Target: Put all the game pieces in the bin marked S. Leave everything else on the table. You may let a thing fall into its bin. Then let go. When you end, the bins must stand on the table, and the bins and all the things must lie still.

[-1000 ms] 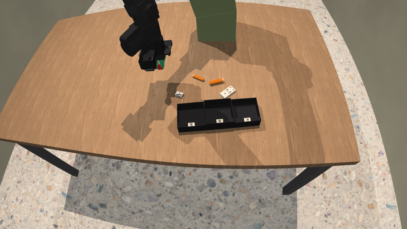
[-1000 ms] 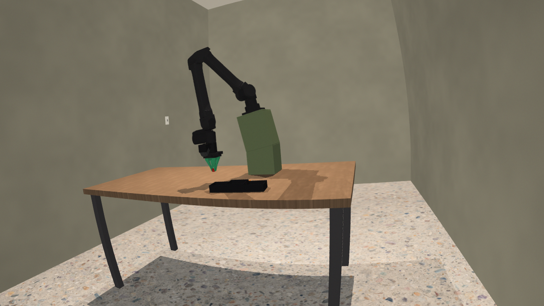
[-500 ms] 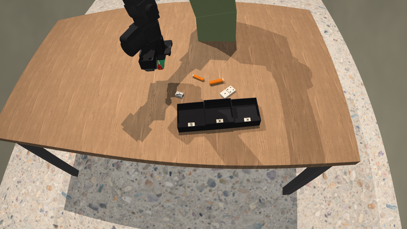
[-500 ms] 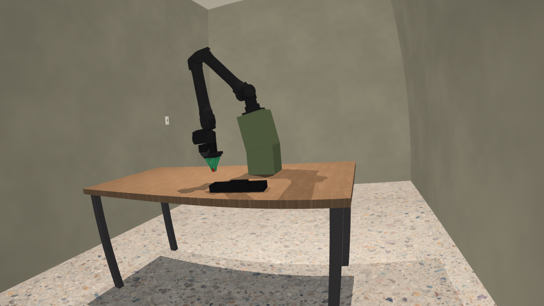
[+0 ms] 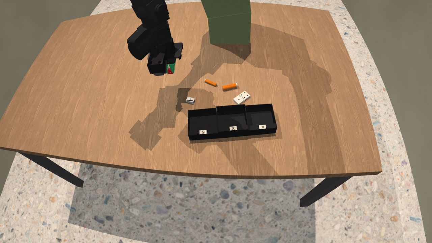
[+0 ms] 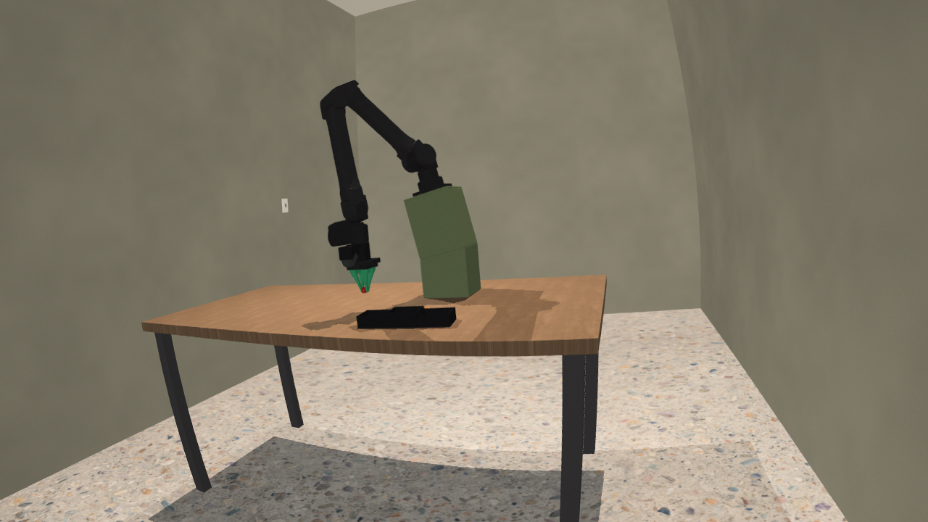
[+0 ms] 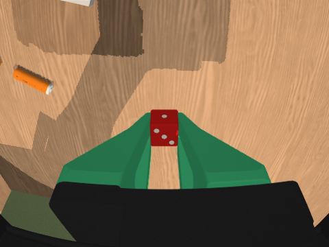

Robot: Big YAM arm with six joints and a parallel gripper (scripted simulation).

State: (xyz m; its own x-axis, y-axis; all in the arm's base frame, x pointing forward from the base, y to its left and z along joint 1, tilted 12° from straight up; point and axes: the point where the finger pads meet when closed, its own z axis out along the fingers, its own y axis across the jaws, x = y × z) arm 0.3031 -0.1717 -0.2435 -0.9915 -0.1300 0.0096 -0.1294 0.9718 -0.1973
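Now: the grey-white sharpener 80 mm to the left of my hand, 70 mm ahead of it and 60 mm below it. From my hand the other things lie so: red die: right at my hand; then white domino: 230 mm to the left, 60 mm below, 40 mm ahead; then orange cylinder: 120 mm to the left, 60 mm below, 10 mm behind.
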